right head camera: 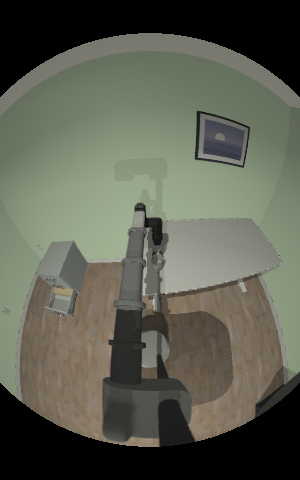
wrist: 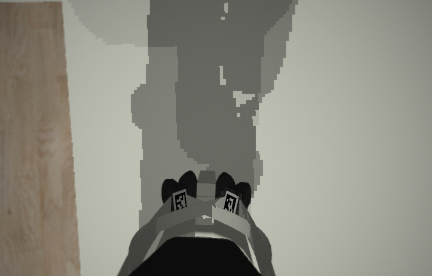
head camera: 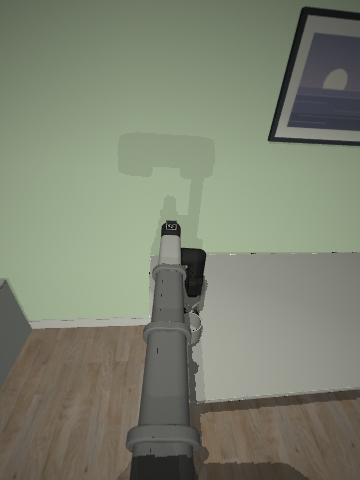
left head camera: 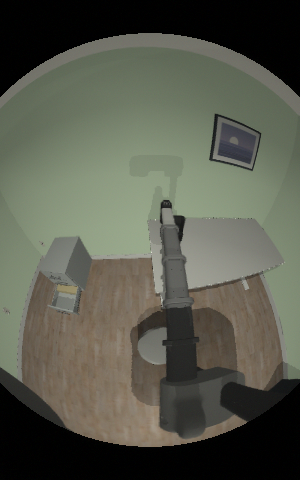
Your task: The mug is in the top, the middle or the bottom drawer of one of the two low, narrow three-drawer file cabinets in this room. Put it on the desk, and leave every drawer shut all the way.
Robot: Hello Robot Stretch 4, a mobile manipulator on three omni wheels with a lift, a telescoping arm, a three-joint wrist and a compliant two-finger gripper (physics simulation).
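My gripper [head camera: 194,311] [right head camera: 158,250] [wrist: 206,187] points down over the left part of the desk [head camera: 280,320] [left head camera: 220,250] [right head camera: 210,255]. It is shut on the mug [head camera: 196,328] [right head camera: 158,259], a pale round cup partly hidden by the arm in the head view. In the wrist view a narrow grey part shows between the fingertips. I cannot tell whether the mug touches the desk top. One grey file cabinet [head camera: 10,335] [left head camera: 77,260] [right head camera: 70,262] stands at the left. One of its lower drawers [left head camera: 65,302] [right head camera: 61,303] is pulled out; which one is unclear. The second cabinet does not show.
A yellowish piece [left head camera: 67,289] [right head camera: 63,291] is in the back of the open drawer. A round white seat [left head camera: 153,346] [right head camera: 156,350] stands in front of the desk, below the arm. The green wall is behind the desk, with a framed picture [head camera: 325,80] [left head camera: 235,142] [right head camera: 222,139].
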